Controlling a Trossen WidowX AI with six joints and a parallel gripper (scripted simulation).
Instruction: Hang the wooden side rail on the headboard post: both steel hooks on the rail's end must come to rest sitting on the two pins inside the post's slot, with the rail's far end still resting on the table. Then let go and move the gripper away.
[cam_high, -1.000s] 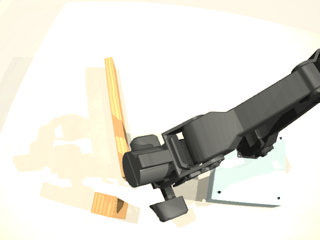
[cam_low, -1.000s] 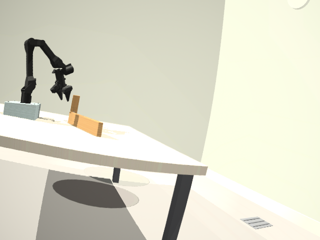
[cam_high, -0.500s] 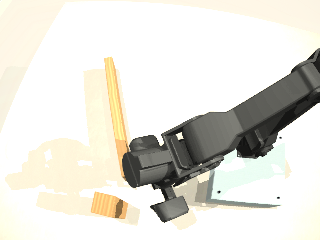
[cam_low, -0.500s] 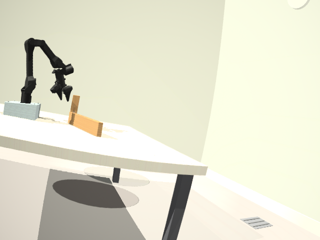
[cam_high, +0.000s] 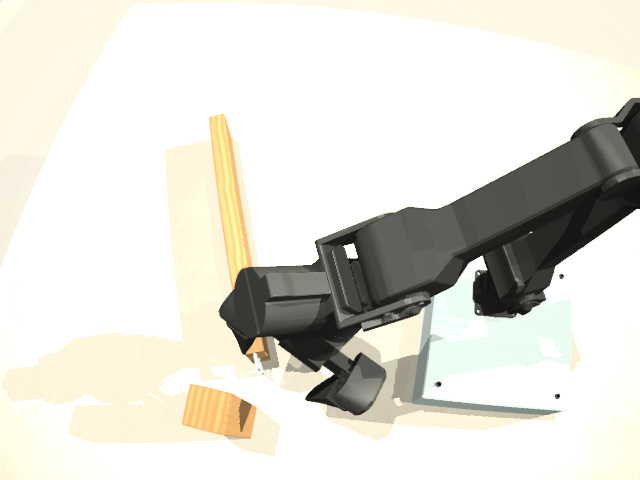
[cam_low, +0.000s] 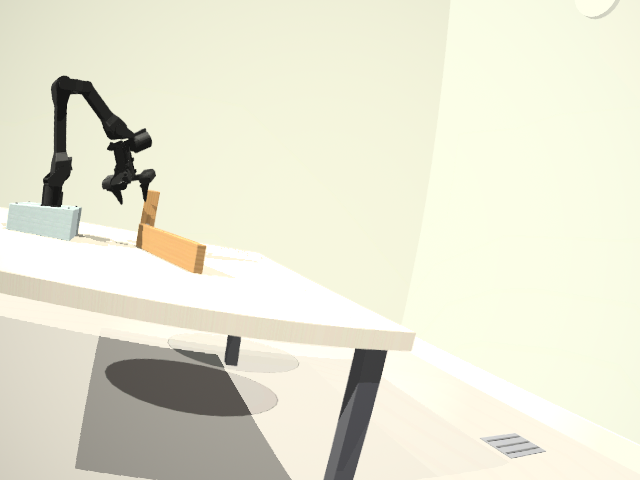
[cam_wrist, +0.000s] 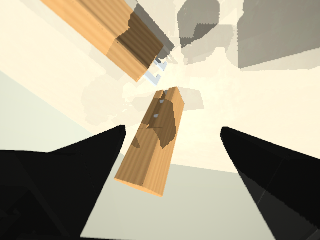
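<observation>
The headboard post lies 7 cm ahead of my gripper tip, 5 cm to the left of it and 5 cm below it.
</observation>
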